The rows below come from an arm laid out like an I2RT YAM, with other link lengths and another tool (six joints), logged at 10 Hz.
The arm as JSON. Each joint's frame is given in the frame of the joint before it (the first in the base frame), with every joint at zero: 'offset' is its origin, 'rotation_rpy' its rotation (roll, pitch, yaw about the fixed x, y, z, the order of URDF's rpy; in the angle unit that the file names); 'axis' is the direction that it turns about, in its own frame. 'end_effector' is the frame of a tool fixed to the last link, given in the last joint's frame.
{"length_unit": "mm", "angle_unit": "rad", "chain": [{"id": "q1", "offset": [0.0, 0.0, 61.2], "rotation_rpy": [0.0, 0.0, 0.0], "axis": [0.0, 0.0, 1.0]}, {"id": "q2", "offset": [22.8, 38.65, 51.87], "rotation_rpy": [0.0, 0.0, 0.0], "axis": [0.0, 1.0, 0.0]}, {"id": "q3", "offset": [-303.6, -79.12, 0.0], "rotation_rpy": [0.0, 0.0, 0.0], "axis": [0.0, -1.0, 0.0]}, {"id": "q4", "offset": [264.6, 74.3, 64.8], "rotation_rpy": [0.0, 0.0, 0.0], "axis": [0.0, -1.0, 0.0]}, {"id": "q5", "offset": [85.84, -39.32, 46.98], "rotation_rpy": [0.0, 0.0, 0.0], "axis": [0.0, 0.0, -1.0]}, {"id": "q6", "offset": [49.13, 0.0, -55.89], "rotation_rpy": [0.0, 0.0, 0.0], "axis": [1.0, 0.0, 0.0]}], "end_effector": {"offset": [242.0, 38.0, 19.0], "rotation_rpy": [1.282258, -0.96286, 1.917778]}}
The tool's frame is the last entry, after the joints.
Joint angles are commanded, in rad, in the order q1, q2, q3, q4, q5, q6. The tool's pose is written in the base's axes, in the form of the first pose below.
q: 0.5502 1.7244 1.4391 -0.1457 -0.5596 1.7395
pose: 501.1 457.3 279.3 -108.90 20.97 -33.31
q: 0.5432 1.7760 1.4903 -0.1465 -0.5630 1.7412
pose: 516.6 462.1 276.2 -108.87 21.36 -33.29
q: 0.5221 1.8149 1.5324 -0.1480 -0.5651 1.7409
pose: 535.9 457.4 275.1 -108.66 22.39 -34.06
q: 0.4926 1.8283 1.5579 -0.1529 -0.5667 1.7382
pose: 553.1 444.0 279.9 -108.17 23.63 -35.47
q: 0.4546 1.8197 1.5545 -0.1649 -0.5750 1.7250
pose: 564.5 423.0 280.6 -108.26 24.86 -36.74
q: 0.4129 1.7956 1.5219 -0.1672 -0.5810 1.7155
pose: 572.4 397.0 277.2 -108.47 26.71 -37.95
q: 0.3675 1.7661 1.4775 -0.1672 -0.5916 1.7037
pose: 577.3 369.1 271.3 -108.77 28.60 -38.96
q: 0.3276 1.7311 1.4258 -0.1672 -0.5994 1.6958
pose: 577.7 343.4 264.1 -109.14 30.58 -39.65
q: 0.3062 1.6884 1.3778 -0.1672 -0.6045 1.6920
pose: 570.8 328.0 263.2 -109.15 31.54 -40.10
